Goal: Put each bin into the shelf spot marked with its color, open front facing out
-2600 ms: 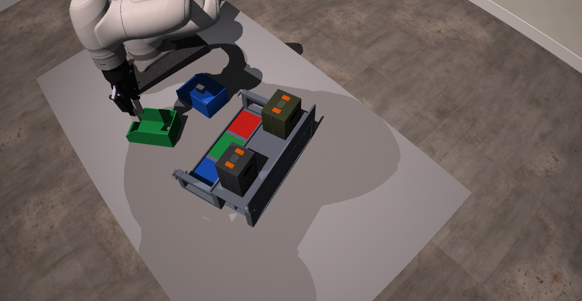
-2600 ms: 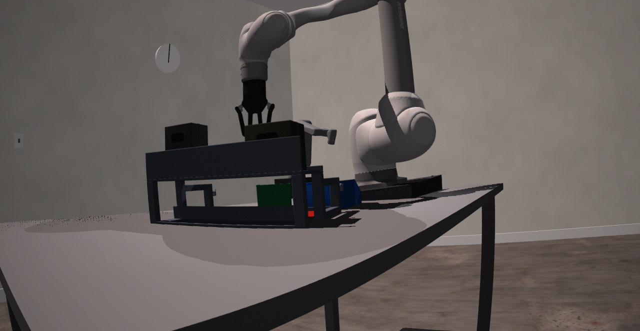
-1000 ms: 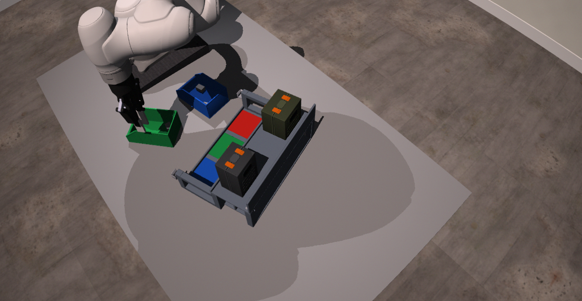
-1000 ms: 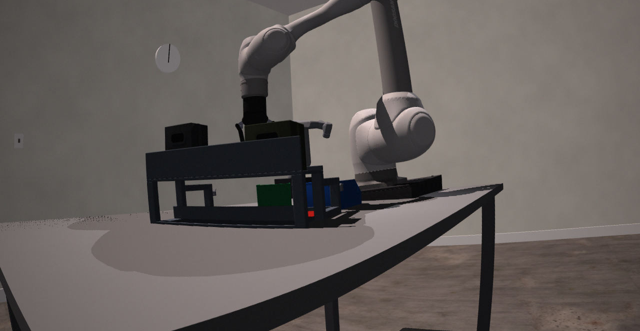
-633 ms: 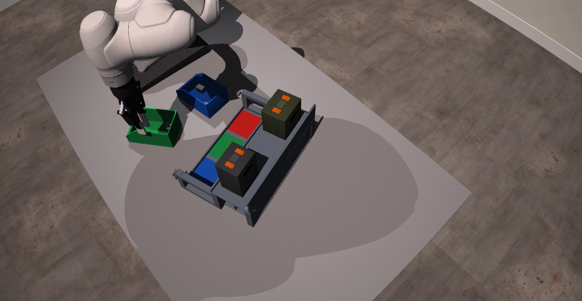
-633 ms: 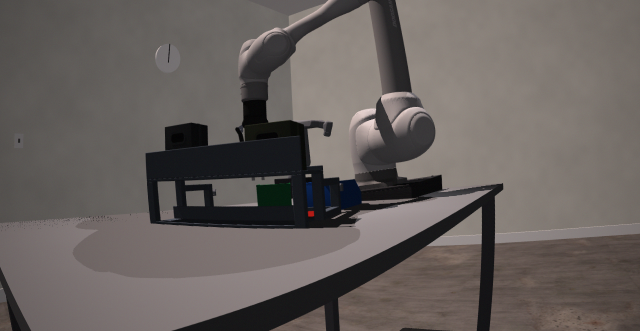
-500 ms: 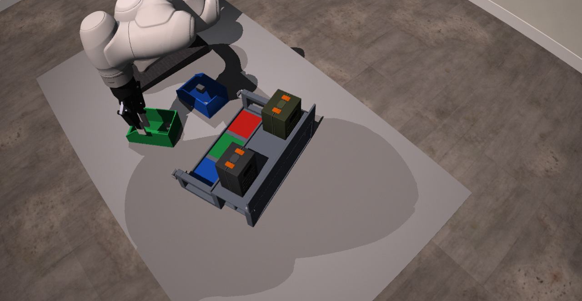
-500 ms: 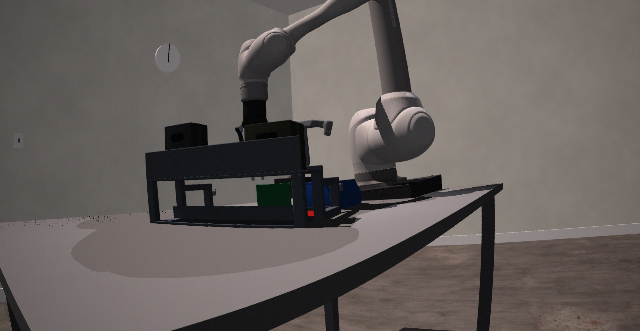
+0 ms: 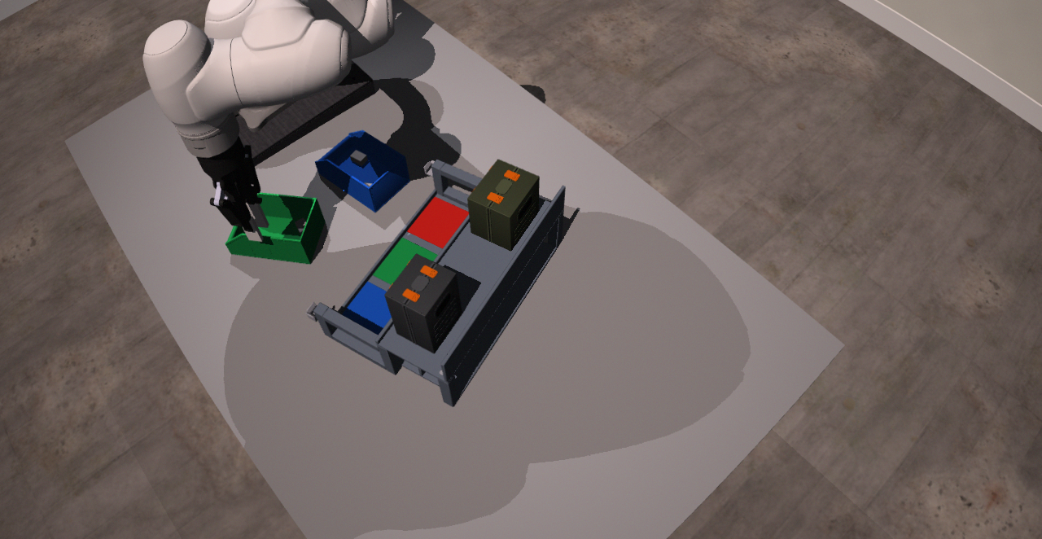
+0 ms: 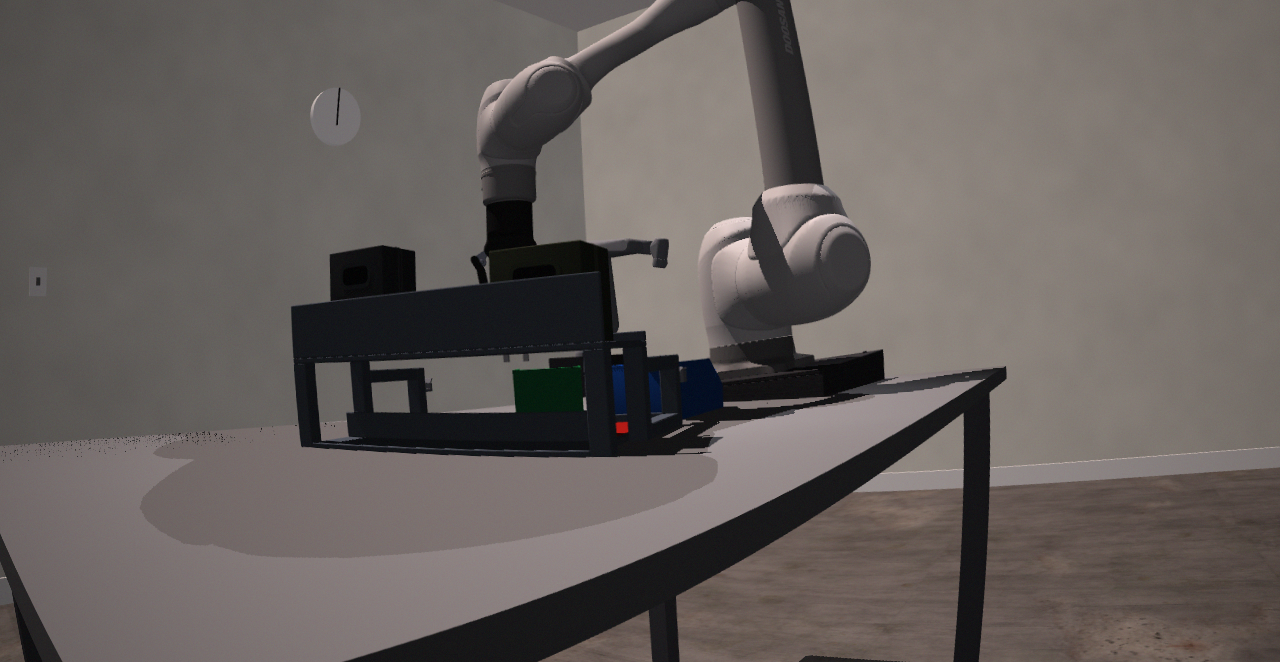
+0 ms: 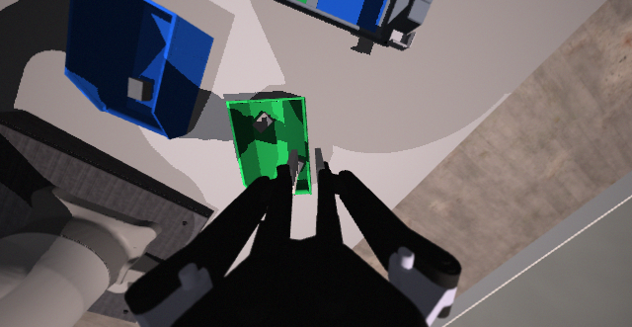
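Right now my hand is 80 mm above the green bin, 40 mm to the right of it and 30 mm past it. Round my hand: olive case (320 mm to the left, 310 mm ahead, 30 mm above); black case (370 mm ahead, 100 mm to the left, 40 mm above); blue bin (250 mm to the left, 80 mm below, 30 mm behind).
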